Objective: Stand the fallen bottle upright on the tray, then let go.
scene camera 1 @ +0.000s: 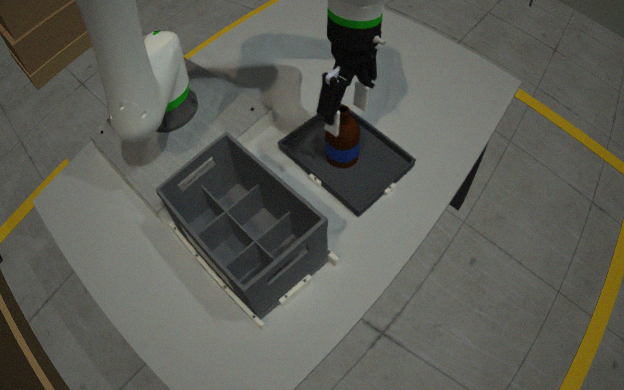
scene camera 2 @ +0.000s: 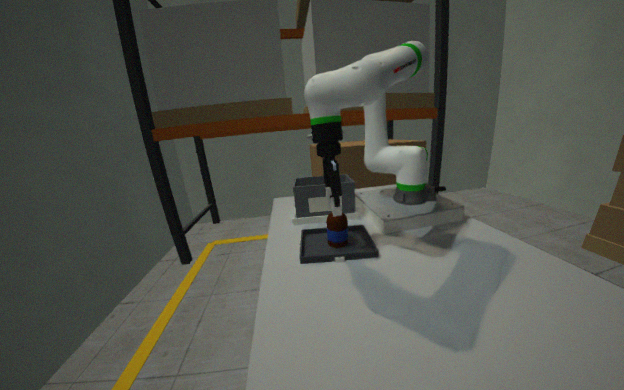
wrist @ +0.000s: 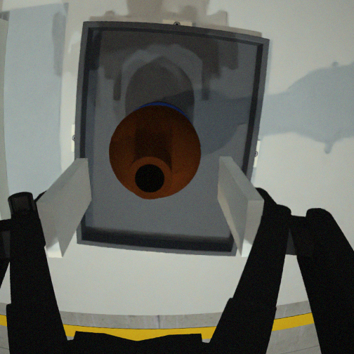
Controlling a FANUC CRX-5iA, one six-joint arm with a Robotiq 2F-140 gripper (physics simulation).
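Seen in the pictures: gripper, fingertip midpoint: [scene camera 1: 346,119] [scene camera 2: 334,210]; arm's base, origin of the base link: [scene camera 1: 171,110] [scene camera 2: 409,199].
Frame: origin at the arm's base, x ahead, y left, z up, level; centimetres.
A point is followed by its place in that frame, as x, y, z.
Note:
The brown bottle [scene camera 1: 343,141] {40.8, 19.9, 3.5} [scene camera 2: 337,236] {38.7, 26.1, -1.3} [wrist: 155,132] with a blue label stands upright on the dark grey tray [scene camera 1: 372,175] {46.7, 23.2, -5.9} [scene camera 2: 313,245] {47.2, 23.0, -5.9} [wrist: 225,65]. In the wrist view its open mouth faces the camera, and its base is hidden under its shoulders. My gripper [scene camera 1: 347,114] {39.0, 22.6, 7.1} [scene camera 2: 336,207] {39.0, 22.6, 7.1} [wrist: 152,178] is open above the tray. Its pale fingers stand wide apart on either side of the bottle's neck, with a visible gap on each side, and do not touch it in the wrist view.
A grey crate [scene camera 1: 260,295] {54.4, -14.0, 4.4} [scene camera 2: 301,200] {51.1, 2.0, 4.7} with dividers stands beside the tray, with a pale guide strip [scene camera 1: 215,272] {41.8, -16.6, -3.6} along its side. The arm's base [scene camera 2: 411,172] {3.3, 6.1, 14.4} stands on a raised plate. A shelf rack [scene camera 2: 225,126] is behind the table.

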